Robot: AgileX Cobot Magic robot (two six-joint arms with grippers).
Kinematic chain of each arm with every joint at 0, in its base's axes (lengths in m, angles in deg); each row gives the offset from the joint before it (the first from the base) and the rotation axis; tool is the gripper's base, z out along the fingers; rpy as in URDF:
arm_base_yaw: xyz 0 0 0.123 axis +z
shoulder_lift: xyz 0 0 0 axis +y
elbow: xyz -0.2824 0 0.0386 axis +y
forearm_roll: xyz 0.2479 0 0.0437 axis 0.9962 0 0.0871
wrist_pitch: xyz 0 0 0 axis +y
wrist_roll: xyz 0.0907 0 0.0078 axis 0.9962 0 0.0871
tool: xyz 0 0 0 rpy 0 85 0
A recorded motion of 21 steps. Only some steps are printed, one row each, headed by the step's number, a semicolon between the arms.
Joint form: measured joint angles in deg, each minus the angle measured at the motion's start. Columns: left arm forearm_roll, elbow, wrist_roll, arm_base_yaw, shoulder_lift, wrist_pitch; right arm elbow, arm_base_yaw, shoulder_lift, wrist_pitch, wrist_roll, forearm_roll.
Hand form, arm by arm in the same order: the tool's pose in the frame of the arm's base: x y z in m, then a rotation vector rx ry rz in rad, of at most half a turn. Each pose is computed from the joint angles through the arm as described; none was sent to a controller.
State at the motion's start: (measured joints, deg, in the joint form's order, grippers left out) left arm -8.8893 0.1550 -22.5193 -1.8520 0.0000 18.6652; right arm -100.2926 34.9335 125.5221 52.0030 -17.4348 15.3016
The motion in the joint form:
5: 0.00 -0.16 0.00 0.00 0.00 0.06; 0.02 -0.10 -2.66 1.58 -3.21 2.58
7: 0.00 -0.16 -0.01 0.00 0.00 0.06; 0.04 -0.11 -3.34 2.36 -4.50 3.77
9: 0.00 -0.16 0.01 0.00 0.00 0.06; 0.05 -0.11 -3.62 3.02 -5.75 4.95
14: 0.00 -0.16 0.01 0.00 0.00 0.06; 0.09 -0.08 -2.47 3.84 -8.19 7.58
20: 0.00 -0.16 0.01 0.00 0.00 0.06; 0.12 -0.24 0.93 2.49 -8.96 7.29
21: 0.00 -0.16 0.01 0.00 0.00 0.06; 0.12 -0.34 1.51 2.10 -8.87 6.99
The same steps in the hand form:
5: 0.0537 -0.0063 0.1840 -0.4248 1.7794 -0.4505; 0.3661 0.2822 0.2016 -1.1280 2.5822 0.4538
7: 0.0537 -0.0063 0.1840 -0.4249 1.7794 -0.4506; 0.3635 0.2823 0.2070 -1.1481 2.5704 0.4777
9: 0.0537 -0.0063 0.1840 -0.4246 1.7794 -0.4504; 0.3615 0.2830 0.2094 -1.1681 2.5632 0.5008
14: 0.0537 -0.0063 0.1840 -0.4246 1.7794 -0.4504; 0.3599 0.2864 0.2009 -1.2053 2.5711 0.5506
20: 0.0537 -0.0063 0.1840 -0.4246 1.7794 -0.4504; 0.3659 0.2880 0.1737 -1.2186 2.6042 0.5314
21: 0.0537 -0.0063 0.1840 -0.4246 1.7794 -0.4504; 0.3675 0.2875 0.1689 -1.2157 2.6103 0.5225

